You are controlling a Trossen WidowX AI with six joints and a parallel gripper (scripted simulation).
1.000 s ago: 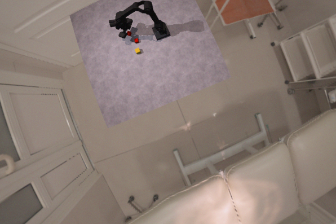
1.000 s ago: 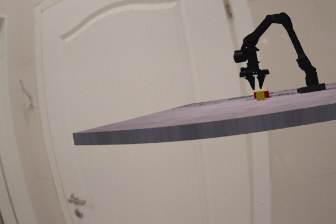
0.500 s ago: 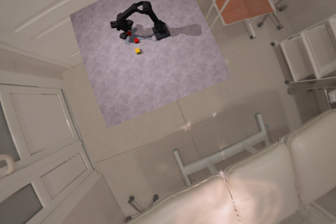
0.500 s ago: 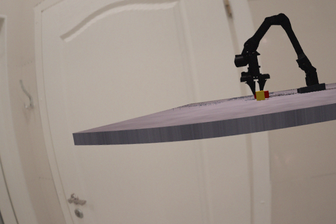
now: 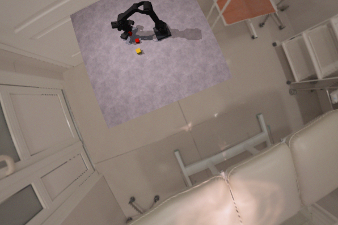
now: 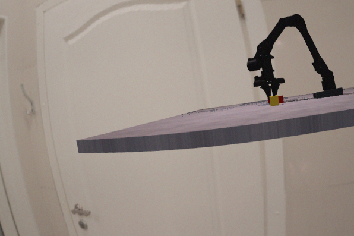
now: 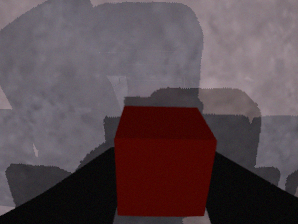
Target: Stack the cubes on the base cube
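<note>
My gripper tip is 5 cm past the yellow base cube and 20 cm to the right of it.
</note>
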